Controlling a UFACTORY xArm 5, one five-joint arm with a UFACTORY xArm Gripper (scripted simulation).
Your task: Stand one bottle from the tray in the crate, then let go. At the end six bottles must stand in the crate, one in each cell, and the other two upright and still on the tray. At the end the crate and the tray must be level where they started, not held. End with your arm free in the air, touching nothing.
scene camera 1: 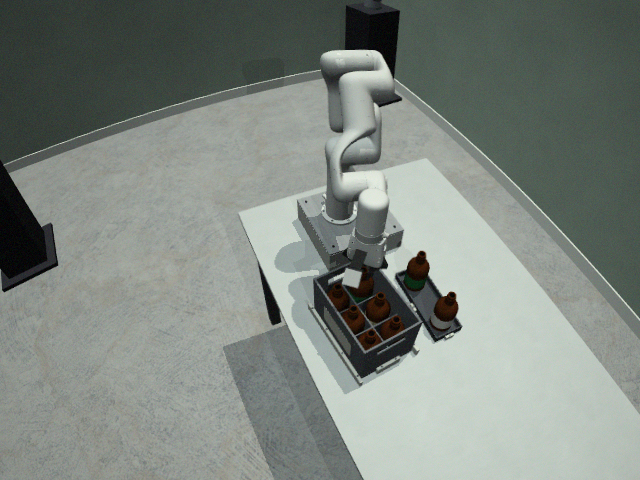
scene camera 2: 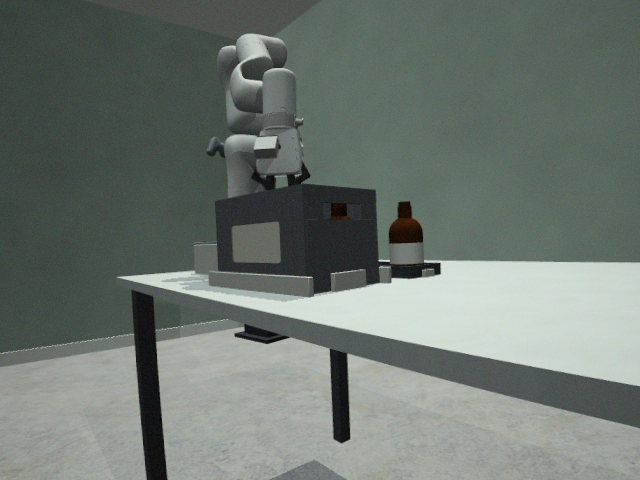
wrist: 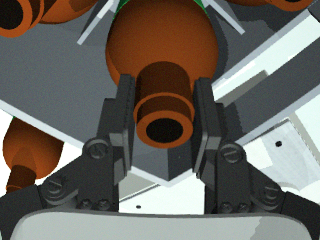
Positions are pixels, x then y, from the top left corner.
Scene:
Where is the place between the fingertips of the gripper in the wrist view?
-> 163, 96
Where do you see a dark grey crate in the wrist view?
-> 61, 78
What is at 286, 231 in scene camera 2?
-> A dark grey crate.

